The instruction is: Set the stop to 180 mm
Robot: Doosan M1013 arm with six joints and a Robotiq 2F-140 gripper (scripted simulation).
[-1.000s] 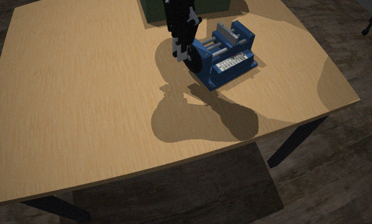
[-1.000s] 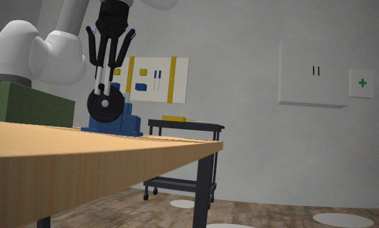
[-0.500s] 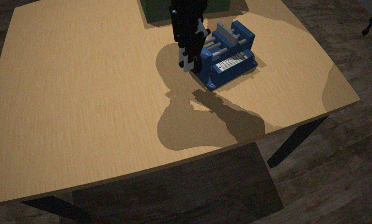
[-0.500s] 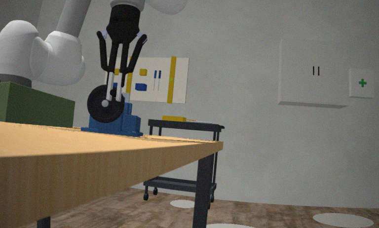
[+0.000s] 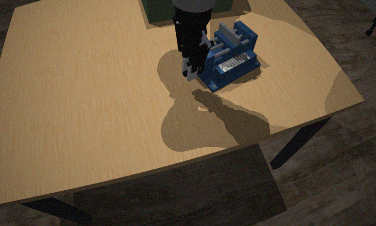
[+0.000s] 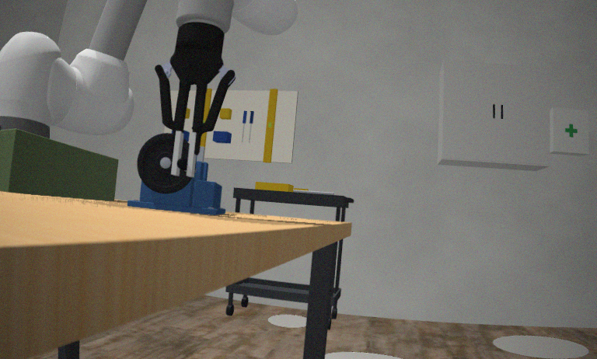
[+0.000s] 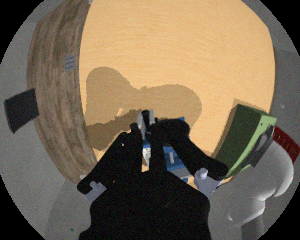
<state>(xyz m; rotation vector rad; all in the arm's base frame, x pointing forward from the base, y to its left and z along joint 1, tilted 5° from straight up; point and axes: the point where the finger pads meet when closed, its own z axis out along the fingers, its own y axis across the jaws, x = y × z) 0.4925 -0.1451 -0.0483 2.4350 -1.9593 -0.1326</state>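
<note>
My gripper is now 10 mm past the handwheel, 20 mm to the right of it and 20 mm above it. From my hand the other things lie so: stop plate: 60 mm behind, 150 mm to the left.
</note>
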